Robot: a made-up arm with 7 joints.
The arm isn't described. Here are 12 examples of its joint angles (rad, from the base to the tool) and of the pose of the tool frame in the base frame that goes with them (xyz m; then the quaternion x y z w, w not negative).
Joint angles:
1: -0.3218 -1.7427 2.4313 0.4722 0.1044 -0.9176 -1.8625
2: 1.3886 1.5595 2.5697 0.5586 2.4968 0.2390 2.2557
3: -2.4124 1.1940 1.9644 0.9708 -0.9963 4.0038 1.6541
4: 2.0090 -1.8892 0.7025 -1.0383 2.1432 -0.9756 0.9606
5: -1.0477 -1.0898 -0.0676 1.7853 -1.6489 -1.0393 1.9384
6: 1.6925 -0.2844 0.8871 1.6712 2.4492 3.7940 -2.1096
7: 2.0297 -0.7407 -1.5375 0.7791 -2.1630 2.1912 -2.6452
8: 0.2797 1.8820 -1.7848 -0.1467 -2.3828 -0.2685 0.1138
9: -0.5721 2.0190 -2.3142 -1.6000 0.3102 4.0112 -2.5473
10: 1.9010 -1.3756 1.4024 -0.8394 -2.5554 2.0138 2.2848
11: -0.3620 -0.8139 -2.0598 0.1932 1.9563 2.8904 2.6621
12: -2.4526 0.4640 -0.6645 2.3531 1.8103 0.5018 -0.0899
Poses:
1: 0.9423 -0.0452 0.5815 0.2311 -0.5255 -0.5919 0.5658
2: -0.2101 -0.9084 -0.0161 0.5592 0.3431 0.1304 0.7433
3: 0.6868 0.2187 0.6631 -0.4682 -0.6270 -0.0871 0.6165
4: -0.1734 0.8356 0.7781 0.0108 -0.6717 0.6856 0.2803
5: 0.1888 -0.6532 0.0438 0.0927 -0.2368 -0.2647 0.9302
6: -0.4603 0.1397 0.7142 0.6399 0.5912 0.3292 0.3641
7: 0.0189 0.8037 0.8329 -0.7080 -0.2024 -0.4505 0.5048
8: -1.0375 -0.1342 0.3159 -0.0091 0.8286 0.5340 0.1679
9: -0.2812 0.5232 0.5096 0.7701 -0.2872 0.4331 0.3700
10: 0.1483 0.7193 0.9127 -0.5108 -0.0668 -0.2161 0.8294
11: 0.3793 -0.4564 1.0022 0.0140 -0.2879 -0.4814 0.8277
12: -0.5303 -0.0583 0.4132 0.3018 0.5396 -0.7859 0.0144
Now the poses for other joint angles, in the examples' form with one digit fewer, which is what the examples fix.
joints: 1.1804 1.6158 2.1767 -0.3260 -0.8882 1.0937 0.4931
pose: 0.051 -1.005 0.578 0.551 -0.262 -0.118 0.784
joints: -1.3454 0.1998 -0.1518 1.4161 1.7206 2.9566 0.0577
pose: 0.005 -0.405 0.842 -0.560 -0.488 0.613 0.270
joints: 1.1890 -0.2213 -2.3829 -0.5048 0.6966 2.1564 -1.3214
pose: -0.095 0.329 1.186 -0.527 0.041 0.593 0.608
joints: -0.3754 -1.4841 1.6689 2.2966 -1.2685 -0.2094 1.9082
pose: 0.204 0.558 0.499 0.991 0.019 -0.048 0.120
